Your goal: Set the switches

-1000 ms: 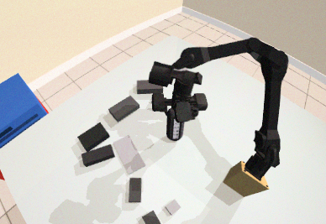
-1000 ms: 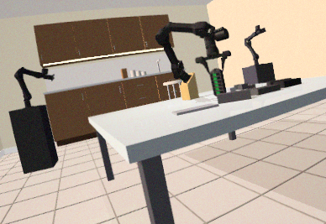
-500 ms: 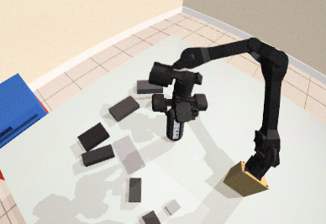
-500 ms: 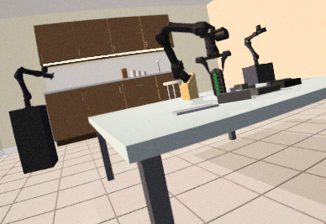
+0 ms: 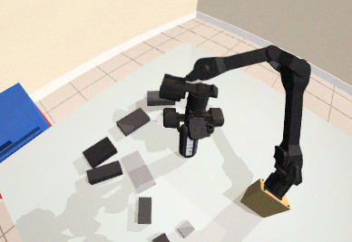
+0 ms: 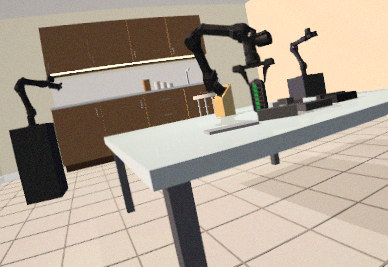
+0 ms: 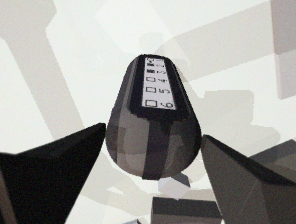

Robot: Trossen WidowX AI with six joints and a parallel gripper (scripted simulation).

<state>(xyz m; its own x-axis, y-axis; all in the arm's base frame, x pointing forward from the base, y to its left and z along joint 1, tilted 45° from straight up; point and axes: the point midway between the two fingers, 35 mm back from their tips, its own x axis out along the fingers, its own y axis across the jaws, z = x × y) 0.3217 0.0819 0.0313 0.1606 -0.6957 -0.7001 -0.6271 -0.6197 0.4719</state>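
Right now the pale block is 22 cm behind my gripper tip, 21 cm to the left of it and 12 cm below it. From my gripper tip the other things lie so: pale plate 20 cm to the left, 13 cm below, 5 cm ahead.
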